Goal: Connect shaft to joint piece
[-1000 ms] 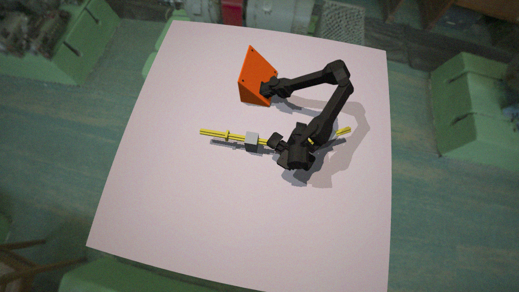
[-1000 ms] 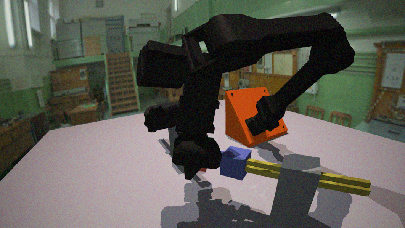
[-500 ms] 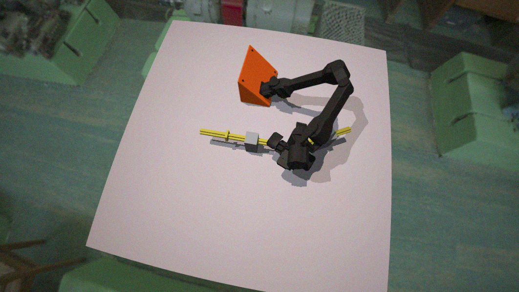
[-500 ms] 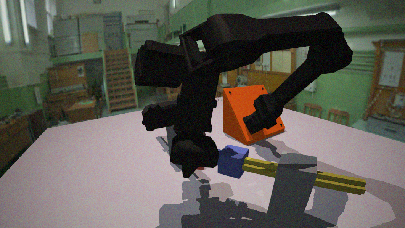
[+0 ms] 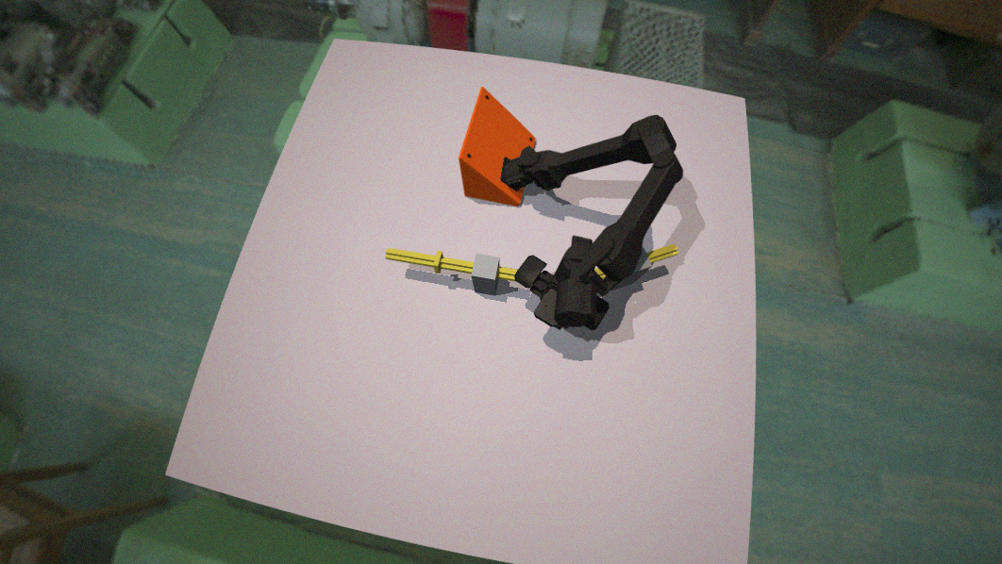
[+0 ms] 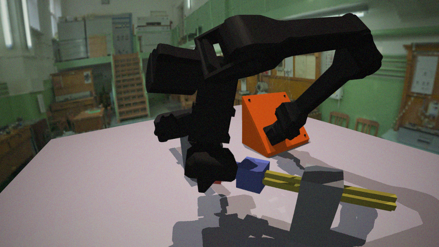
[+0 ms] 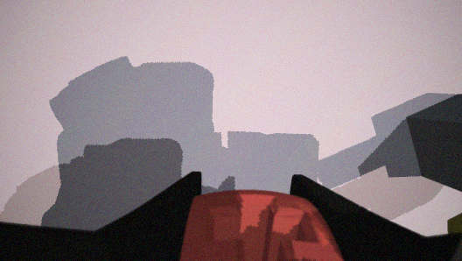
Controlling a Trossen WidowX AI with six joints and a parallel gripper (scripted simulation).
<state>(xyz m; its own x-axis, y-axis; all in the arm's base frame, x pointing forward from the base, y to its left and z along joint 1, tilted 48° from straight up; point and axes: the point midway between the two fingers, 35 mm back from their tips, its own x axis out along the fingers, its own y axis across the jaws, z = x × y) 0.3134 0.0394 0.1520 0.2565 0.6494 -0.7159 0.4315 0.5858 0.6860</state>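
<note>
Right now the red joint piece is 40 mm above my gripper tip, 20 mm behind it and 10 mm to the left of it.
</note>
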